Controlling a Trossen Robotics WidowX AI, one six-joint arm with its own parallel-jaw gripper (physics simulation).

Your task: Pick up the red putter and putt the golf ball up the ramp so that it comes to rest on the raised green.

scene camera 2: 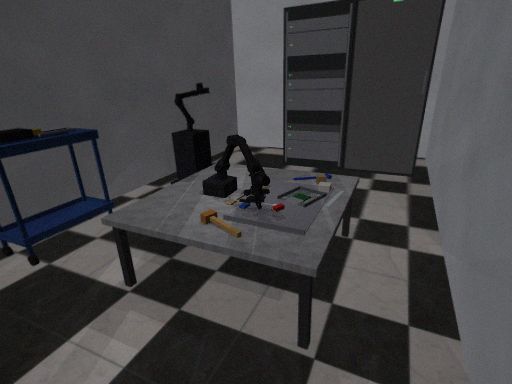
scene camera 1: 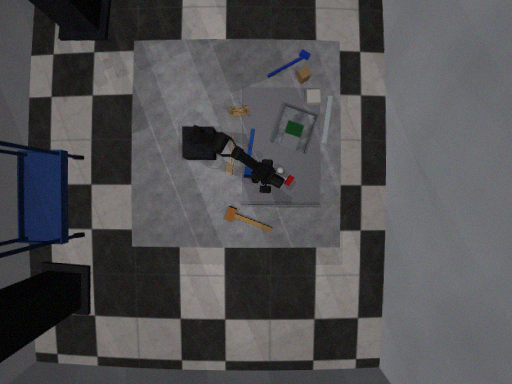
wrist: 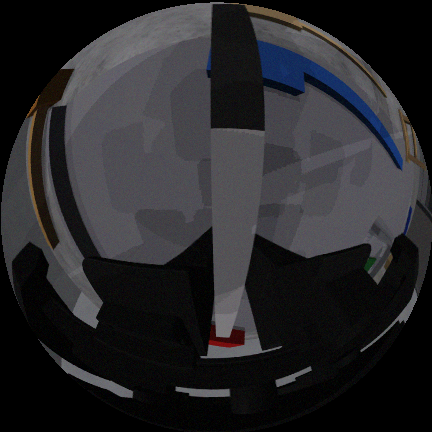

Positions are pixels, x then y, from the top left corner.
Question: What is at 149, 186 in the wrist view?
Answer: A grey putting mat.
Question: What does the blue bar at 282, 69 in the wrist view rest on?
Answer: A grey putting mat.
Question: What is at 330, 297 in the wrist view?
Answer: My gripper.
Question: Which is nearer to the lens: the wooden mallet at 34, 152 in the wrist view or the blue bar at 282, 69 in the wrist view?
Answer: The blue bar.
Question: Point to a grey putting mat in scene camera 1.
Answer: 265, 104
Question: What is my gripper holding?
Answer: A red putter.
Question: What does the wooden mallet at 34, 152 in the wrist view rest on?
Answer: The table.
